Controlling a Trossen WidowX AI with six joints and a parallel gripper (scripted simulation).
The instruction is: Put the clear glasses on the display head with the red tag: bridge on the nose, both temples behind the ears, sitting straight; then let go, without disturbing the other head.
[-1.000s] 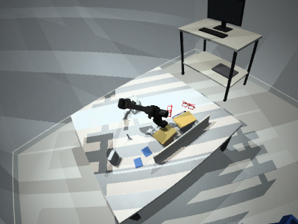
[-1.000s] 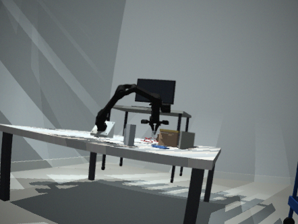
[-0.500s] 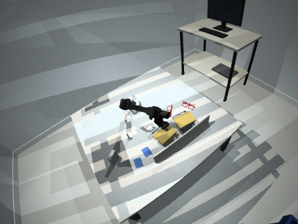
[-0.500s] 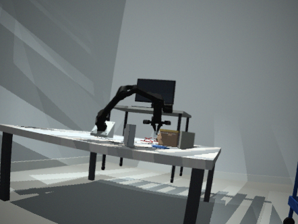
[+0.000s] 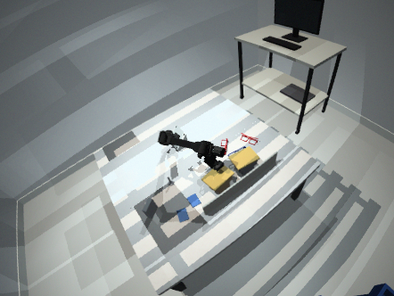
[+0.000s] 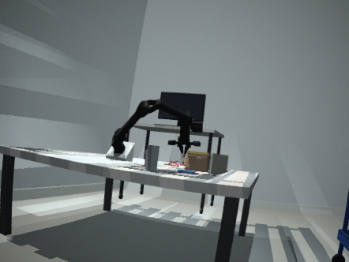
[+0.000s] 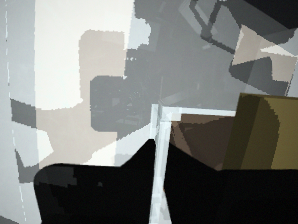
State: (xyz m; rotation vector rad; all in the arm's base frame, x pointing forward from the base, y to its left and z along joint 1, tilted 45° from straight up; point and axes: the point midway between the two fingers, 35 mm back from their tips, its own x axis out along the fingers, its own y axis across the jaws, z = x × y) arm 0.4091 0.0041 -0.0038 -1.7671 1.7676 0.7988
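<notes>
Now: the brown display head 7 cm ahead of my gripper tip, 3 cm to the right of it and 1 cm below it. Round my gripper tip: grey block (47 cm to the right, 4 cm behind, 1 cm below); long grey wall (21 cm ahead, 7 cm to the left, 1 cm below).
</notes>
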